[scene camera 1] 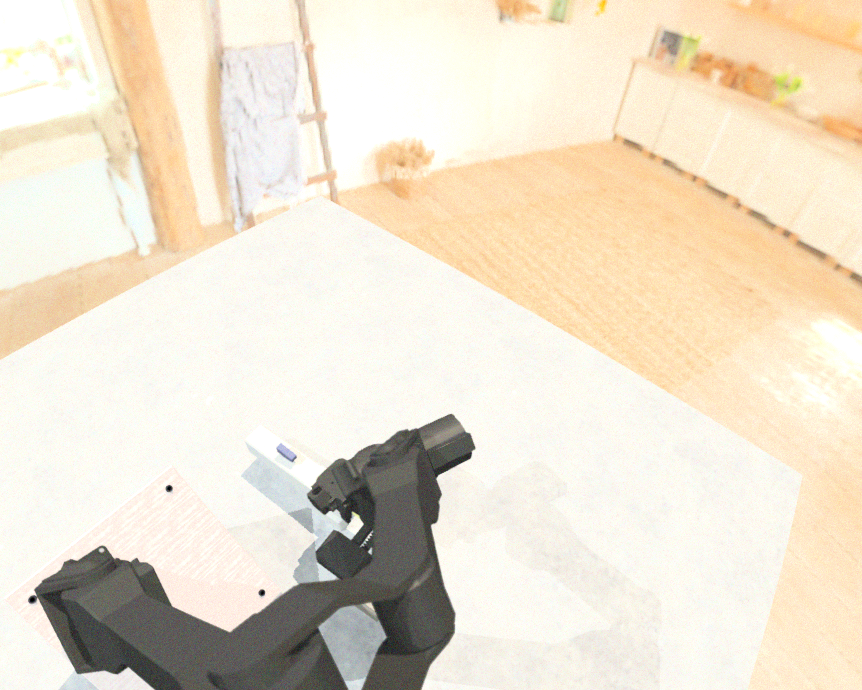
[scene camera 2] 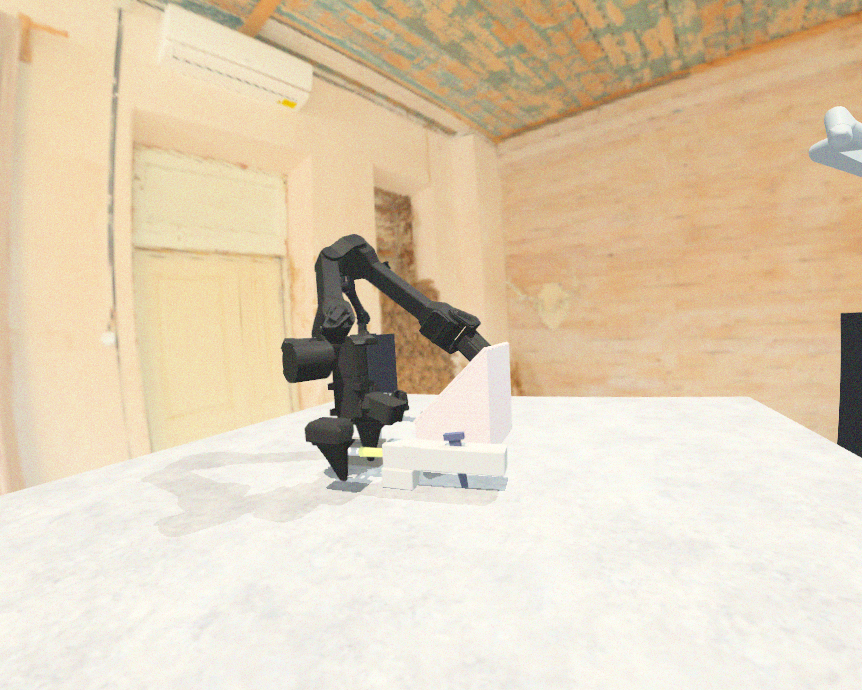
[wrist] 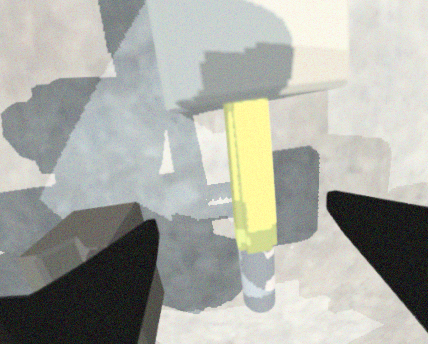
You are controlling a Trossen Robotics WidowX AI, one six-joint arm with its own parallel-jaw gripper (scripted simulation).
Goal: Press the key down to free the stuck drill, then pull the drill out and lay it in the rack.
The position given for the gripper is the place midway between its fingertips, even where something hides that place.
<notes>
The gripper (scene camera 2: pixel 358 470) is open, holding nothing. Further things: a drill (wrist: pixel 248 134) and a white block (scene camera 2: pixel 404 460).
The gripper is seen too in scene camera 1 (scene camera 1: pixel 382 534) and in the wrist view (wrist: pixel 243 213). The white block shows as well in scene camera 1 (scene camera 1: pixel 262 442).
</notes>
